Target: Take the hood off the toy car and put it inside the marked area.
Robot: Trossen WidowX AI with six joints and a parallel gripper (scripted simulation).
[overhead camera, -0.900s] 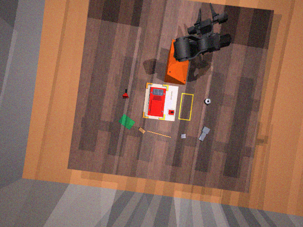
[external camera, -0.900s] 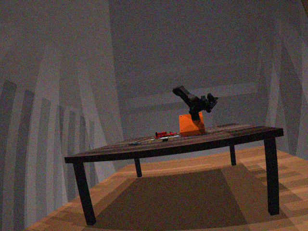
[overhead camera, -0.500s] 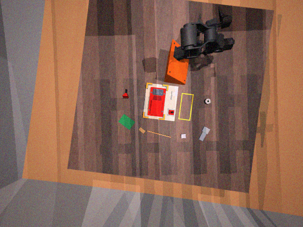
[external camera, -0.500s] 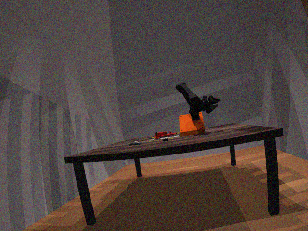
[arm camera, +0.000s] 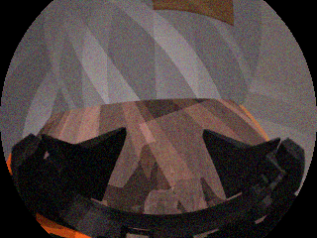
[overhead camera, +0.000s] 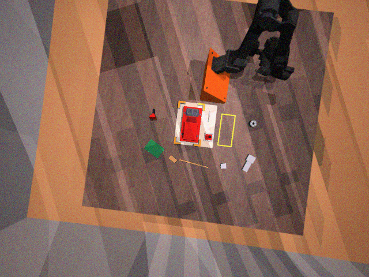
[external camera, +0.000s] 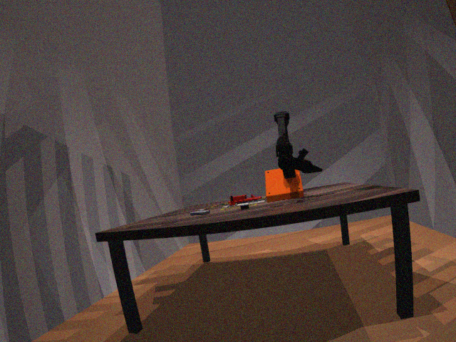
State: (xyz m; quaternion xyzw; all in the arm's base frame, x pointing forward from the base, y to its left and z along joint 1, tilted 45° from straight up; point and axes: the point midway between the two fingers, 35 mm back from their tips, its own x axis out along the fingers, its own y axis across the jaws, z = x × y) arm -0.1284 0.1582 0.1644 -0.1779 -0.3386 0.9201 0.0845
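The hood is 50 cm ahead of my gripper tip, 30 cm to the right of it and 9 cm below it. Round my gripper tip: tan chip (67 cm ahead, 38 cm to the right, 12 cm below); thin stick (68 cm ahead, 26 cm to the right, 13 cm below); grey piece (63 cm ahead, 12 cm below, 6 cm to the left).
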